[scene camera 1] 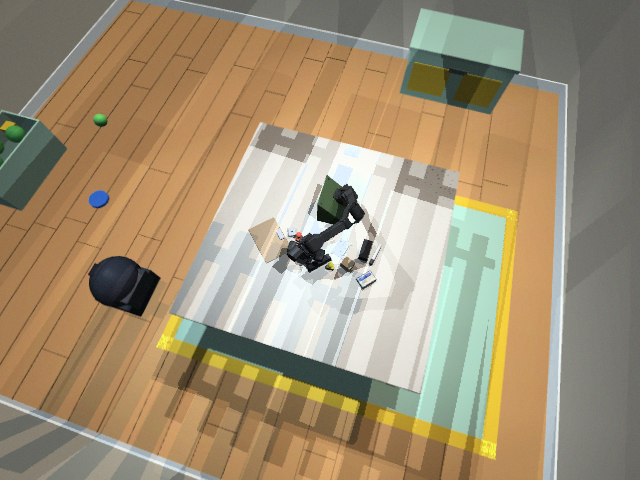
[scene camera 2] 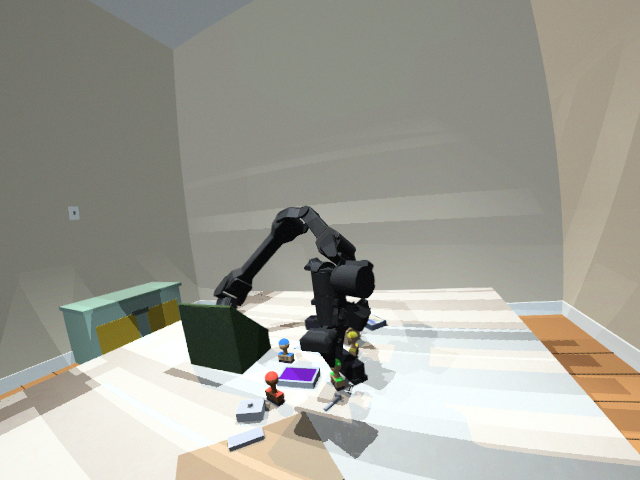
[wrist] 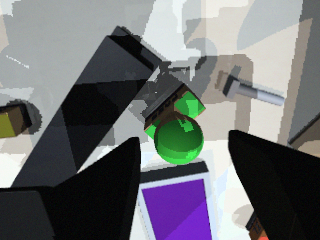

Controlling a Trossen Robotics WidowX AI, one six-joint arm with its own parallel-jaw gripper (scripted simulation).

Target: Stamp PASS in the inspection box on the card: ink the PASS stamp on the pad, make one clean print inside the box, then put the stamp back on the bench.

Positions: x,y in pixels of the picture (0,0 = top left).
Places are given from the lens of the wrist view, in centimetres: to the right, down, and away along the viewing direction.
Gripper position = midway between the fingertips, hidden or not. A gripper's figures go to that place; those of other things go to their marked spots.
my gripper (wrist: 184,142): 1, 1, 11
green stamp (wrist: 178,139): 1, 1, 11
black block (wrist: 120,67): -2, -3, 12
